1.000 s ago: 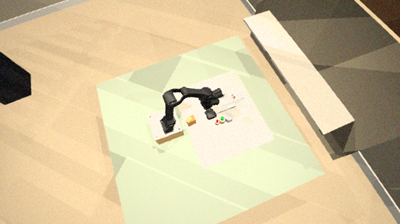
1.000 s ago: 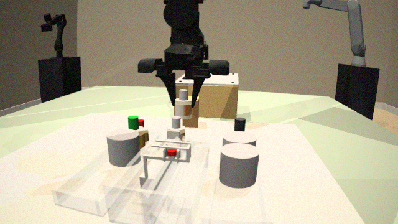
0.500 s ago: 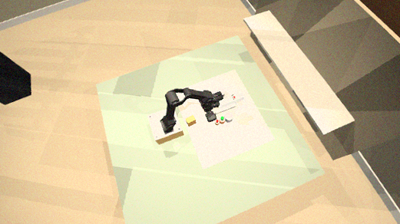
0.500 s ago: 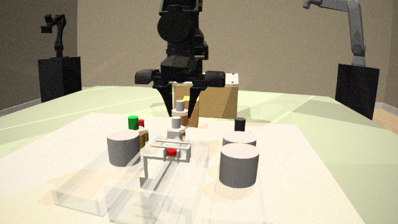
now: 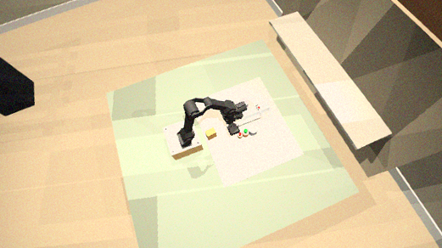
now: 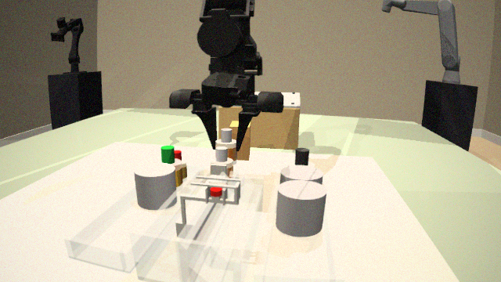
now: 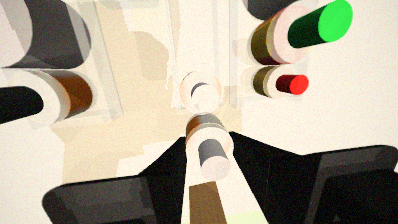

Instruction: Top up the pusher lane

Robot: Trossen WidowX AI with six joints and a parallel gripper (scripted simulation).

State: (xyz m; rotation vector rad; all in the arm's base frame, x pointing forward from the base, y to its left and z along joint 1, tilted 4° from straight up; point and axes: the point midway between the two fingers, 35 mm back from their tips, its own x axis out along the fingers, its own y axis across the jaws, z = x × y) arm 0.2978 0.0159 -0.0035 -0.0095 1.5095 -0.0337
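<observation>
The small brown box is 130 mm behind my gripper tip and 10 mm below it. Round my gripper tip: red knob: 220 mm ahead, 40 mm to the left, 20 mm above; then clear pusher lane: 180 mm ahead, 20 mm to the left, 30 mm below.
</observation>
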